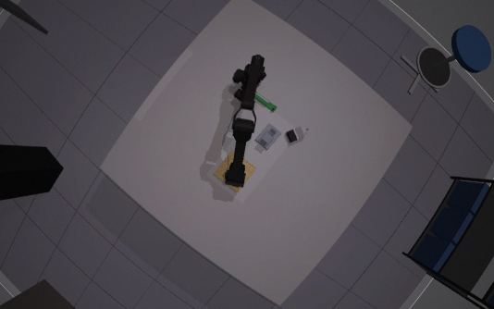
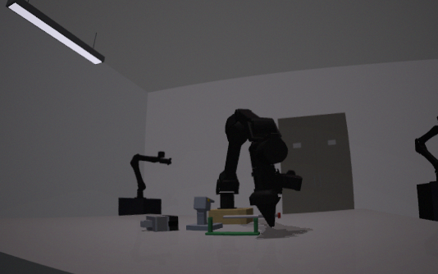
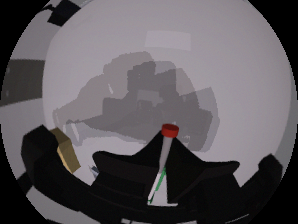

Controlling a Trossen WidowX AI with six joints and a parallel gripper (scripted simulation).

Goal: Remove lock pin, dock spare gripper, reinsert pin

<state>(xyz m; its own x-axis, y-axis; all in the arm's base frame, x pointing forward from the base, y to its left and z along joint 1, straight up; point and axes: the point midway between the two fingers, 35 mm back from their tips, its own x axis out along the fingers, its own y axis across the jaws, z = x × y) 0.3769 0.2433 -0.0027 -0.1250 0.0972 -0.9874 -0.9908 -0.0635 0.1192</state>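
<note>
Right now the green rack is 100 mm to the right of my gripper tip and 10 mm ahead of it. From my gripper tip the other things lie so: spare gripper 340 mm to the right; grey mount 230 mm to the right, 110 mm behind, 30 mm above.
</note>
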